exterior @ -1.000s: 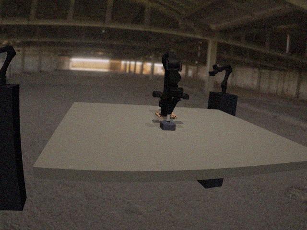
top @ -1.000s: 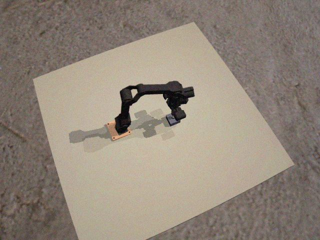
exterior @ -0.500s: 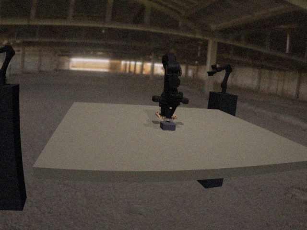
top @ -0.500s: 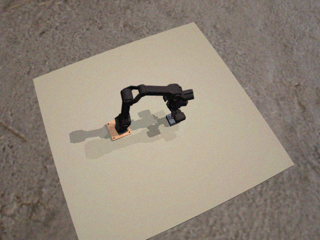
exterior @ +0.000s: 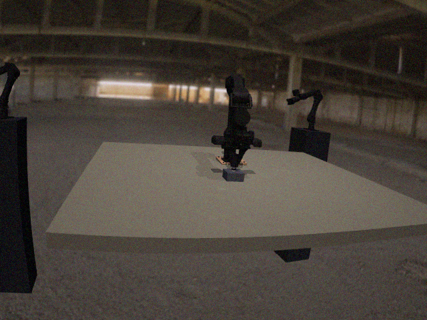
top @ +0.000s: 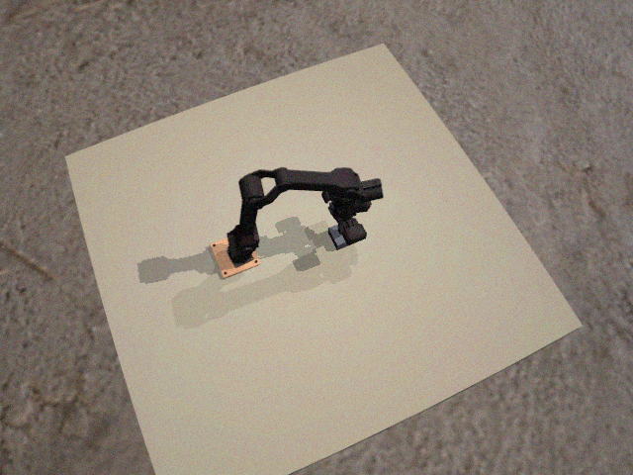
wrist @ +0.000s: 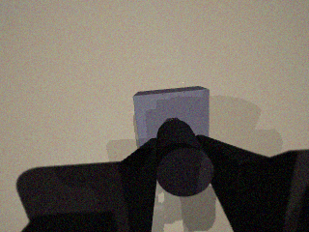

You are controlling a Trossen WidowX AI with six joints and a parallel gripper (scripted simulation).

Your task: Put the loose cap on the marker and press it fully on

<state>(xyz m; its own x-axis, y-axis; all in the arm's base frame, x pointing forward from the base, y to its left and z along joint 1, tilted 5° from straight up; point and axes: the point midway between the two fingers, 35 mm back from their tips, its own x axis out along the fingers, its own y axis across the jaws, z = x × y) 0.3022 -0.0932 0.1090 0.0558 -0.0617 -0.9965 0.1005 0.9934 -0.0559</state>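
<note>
Right now my gripper tip is 10 mm below the dark marker cap. Round my gripper tip: holder block: 50 mm below.
</note>
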